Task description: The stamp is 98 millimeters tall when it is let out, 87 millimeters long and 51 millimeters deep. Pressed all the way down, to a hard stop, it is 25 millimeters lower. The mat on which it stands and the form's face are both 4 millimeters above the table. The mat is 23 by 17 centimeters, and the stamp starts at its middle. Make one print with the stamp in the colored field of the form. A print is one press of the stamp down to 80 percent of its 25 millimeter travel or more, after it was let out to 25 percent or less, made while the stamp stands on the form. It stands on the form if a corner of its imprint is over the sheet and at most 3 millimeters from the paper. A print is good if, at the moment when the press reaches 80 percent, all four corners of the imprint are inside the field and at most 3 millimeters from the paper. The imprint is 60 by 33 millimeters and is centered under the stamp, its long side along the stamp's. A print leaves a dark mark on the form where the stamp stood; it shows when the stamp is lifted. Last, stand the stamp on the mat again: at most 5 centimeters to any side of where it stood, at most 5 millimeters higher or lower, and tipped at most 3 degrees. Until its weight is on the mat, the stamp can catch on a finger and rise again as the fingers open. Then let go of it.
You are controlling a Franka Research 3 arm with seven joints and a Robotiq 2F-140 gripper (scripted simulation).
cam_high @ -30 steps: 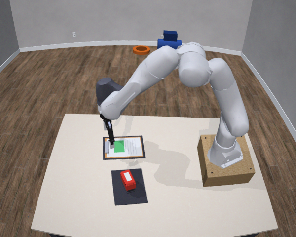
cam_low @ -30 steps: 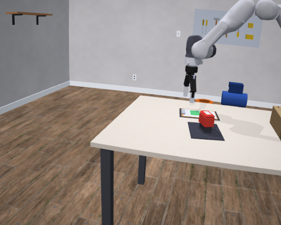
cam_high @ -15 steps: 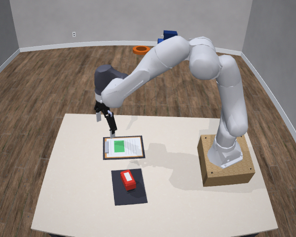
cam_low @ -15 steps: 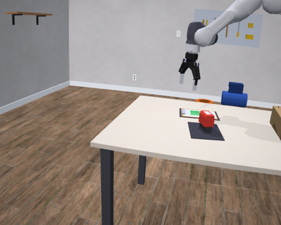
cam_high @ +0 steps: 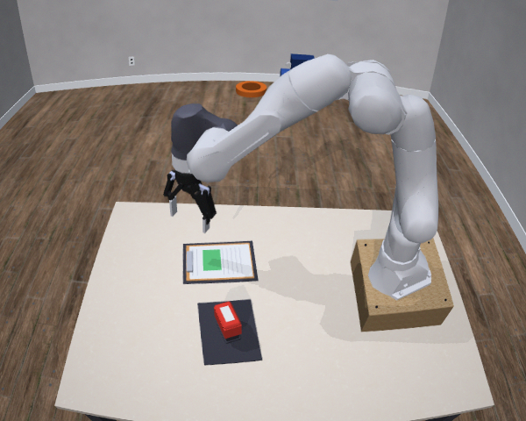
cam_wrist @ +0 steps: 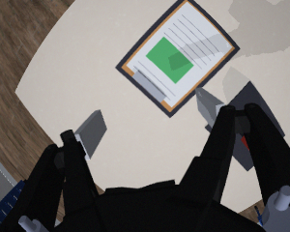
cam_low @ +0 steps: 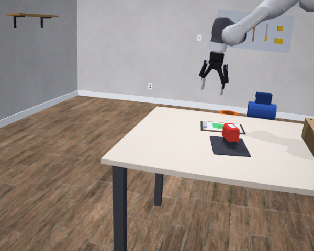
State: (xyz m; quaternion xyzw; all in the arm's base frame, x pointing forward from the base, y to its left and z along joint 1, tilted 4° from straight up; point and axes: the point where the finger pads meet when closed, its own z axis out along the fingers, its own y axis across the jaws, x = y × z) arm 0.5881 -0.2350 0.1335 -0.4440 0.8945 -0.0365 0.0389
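The stamp lies 80 mm behind my hand, 280 mm to the left of it and 170 mm below it. Round my hand: form (70 mm behind, 10 mm to the right, 220 mm below); mat (80 mm behind, 280 mm to the left, 220 mm below).
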